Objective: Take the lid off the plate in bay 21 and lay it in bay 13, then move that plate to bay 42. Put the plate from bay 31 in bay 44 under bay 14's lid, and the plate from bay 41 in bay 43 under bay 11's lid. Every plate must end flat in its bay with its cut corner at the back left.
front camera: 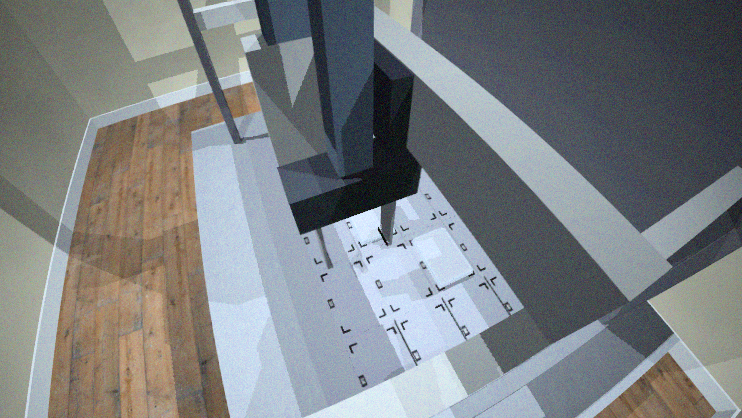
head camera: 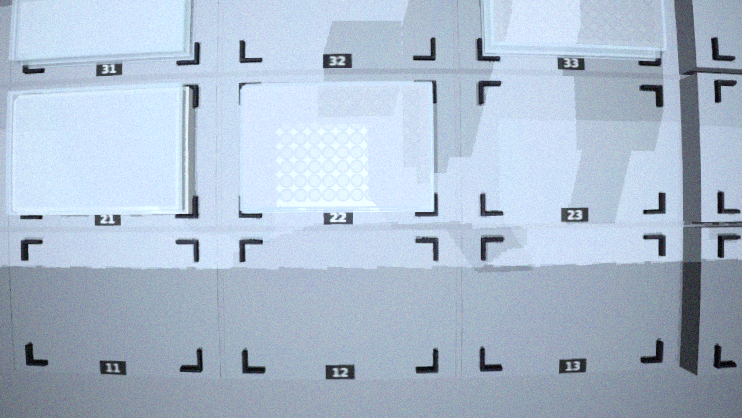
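Pixels of known places: gripper, between the fingertips: [front camera: 356,248]; robot's base, origin of its link: [head camera: 33,359].
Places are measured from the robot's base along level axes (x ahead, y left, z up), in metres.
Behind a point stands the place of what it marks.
A plate with a pale lid [head camera: 98,150] {x 0.071, y 0.150, z 0.017 m} sits in bay 21 at the left of the head view; its thick side shows at the right. A pale plate [head camera: 101,25] {x 0.070, y 0.234, z 0.017 m} in bay 31 shows partly at the top left. Bay 13 [head camera: 571,311] {x 0.390, y 0.036, z 0.000 m} and bay 11 [head camera: 111,311] {x 0.065, y 0.038, z 0.000 m} bear no plate or lid. Bays 41 to 44 and 14 do not show in the head view. My gripper [front camera: 358,255] {x 0.380, y 0.065, z 0.160 m} is open, its two jaws far apart with no plate or lid between them. It hangs above the deck near bays 12 and 22 and hides the deck behind it in the front view.
A clear piece with round wells showing [front camera: 367,227] {x 0.260, y 0.136, z 0.014 m} [head camera: 337,150] {x 0.229, y 0.147, z 0.014 m} lies in bay 22. Another clear piece [front camera: 443,257] {x 0.400, y 0.255, z 0.014 m} [head camera: 545,25] {x 0.367, y 0.230, z 0.014 m} lies in bay 33. A dark raised strip [head camera: 690,290] {x 0.476, y 0.050, z 0.007 m} runs right of bays 13, 23 and 33. A slim post [front camera: 212,77] {x -0.207, y -0.102, z 0.220 m} stands at the back left.
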